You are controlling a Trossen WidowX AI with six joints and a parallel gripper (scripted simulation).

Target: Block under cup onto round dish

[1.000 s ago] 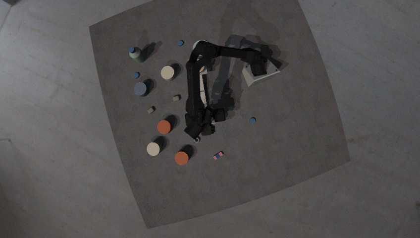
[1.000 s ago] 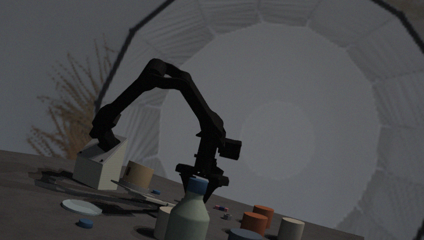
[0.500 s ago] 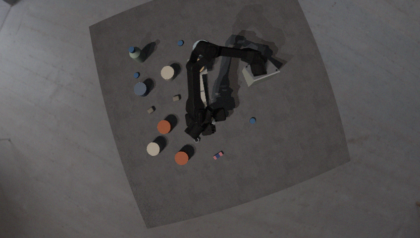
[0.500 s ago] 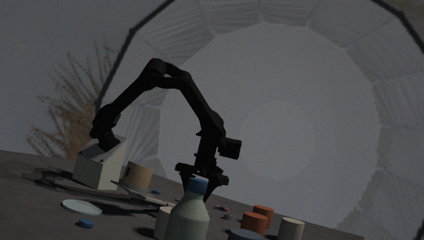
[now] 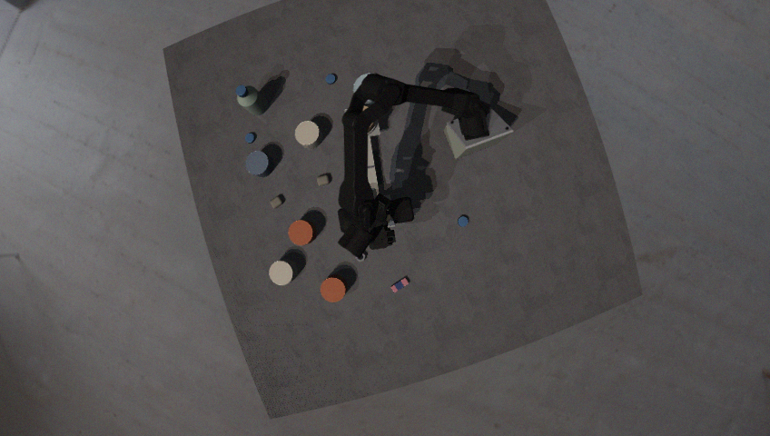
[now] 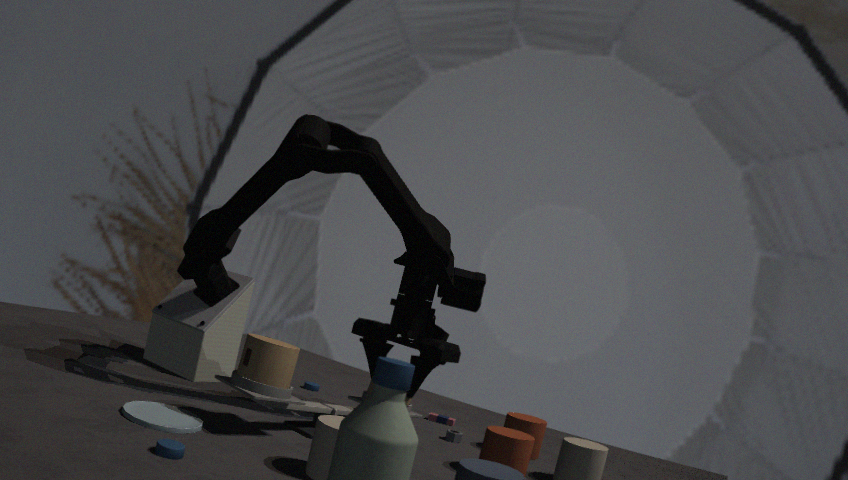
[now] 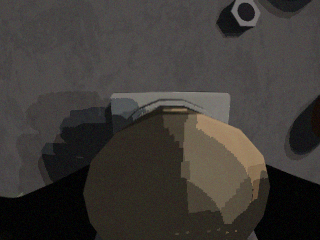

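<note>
Now: the grey-green block 10 mm below my gripper tip. Round my gripper tip: red-blue piece: 210 mm to the left, 60 mm below, 20 mm behind; then nut: 110 mm to the left, 70 mm ahead, 60 mm below; then round dish: 380 mm to the right, 60 mm below, 50 mm behind.
</note>
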